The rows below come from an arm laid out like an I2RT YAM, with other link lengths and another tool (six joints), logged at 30 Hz.
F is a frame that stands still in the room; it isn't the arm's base.
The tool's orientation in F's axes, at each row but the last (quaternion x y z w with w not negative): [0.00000, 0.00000, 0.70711, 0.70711]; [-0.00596, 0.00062, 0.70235, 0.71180]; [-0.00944, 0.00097, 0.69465, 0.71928]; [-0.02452, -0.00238, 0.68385, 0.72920]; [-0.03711, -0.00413, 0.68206, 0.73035]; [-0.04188, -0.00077, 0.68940, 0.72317]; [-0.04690, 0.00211, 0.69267, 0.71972]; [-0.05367, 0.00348, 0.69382, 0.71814]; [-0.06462, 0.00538, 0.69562, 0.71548]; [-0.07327, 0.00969, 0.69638, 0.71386]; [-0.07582, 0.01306, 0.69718, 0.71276]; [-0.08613, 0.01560, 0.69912, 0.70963]
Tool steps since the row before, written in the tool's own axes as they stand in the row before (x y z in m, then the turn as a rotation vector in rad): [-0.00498, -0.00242, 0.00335, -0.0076, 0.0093, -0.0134]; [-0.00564, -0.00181, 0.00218, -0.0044, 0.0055, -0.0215]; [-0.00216, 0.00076, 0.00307, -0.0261, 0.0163, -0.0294]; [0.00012, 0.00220, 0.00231, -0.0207, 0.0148, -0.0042]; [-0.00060, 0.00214, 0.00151, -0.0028, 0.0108, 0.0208]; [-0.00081, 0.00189, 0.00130, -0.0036, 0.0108, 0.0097]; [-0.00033, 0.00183, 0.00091, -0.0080, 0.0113, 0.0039]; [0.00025, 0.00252, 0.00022, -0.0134, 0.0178, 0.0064]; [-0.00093, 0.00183, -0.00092, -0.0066, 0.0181, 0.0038]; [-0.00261, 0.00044, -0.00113, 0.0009, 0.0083, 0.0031]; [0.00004, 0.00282, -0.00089, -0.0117, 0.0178, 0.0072]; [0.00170, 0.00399, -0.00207, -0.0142, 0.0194, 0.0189]
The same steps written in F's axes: [0.00242, -0.00498, 0.00335, -0.0093, -0.0076, -0.0134]; [0.00172, -0.00564, 0.00225, -0.0054, -0.0045, -0.0215]; [-0.00087, -0.00209, 0.00309, -0.0169, -0.0260, -0.0292]; [-0.00227, 0.00033, 0.00222, -0.0159, -0.0198, -0.0041]; [-0.00226, -0.00038, 0.00140, -0.0121, -0.0011, 0.0202]; [-0.00200, -0.00064, 0.00122, -0.0115, -0.0025, 0.0092]; [-0.00189, -0.00020, 0.00081, -0.0118, -0.0073, 0.0037]; [-0.00252, 0.00035, 0.00002, -0.0187, -0.0123, 0.0061]; [-0.00178, -0.00097, -0.00098, -0.0186, -0.0058, 0.0029]; [-0.00042, -0.00272, -0.00086, -0.0085, 0.0014, 0.0022]; [-0.00273, -0.00003, -0.00114, -0.0187, -0.0104, 0.0070]; [-0.00373, 0.00141, -0.00268, -0.0215, -0.0112, 0.0187]
